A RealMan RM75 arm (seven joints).
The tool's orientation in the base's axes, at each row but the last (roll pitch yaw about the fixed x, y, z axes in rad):
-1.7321, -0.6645, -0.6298
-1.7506, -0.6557, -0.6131
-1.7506, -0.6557, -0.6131
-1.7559, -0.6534, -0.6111
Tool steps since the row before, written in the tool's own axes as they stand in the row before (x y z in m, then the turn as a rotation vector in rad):
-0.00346, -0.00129, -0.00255, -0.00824, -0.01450, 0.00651
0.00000, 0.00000, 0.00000, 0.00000, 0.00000, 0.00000
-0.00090, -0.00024, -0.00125, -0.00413, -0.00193, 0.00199
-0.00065, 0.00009, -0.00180, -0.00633, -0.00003, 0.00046
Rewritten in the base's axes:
-0.00440, 0.00035, -0.00081, -0.00670, 0.01571, 0.00536
0.00000, 0.00000, 0.00000, 0.00000, 0.00000, 0.00000
-0.00150, -0.00040, -0.00018, -0.00212, 0.00431, -0.00130
-0.00157, -0.00108, -0.00020, -0.00383, 0.00324, -0.00389

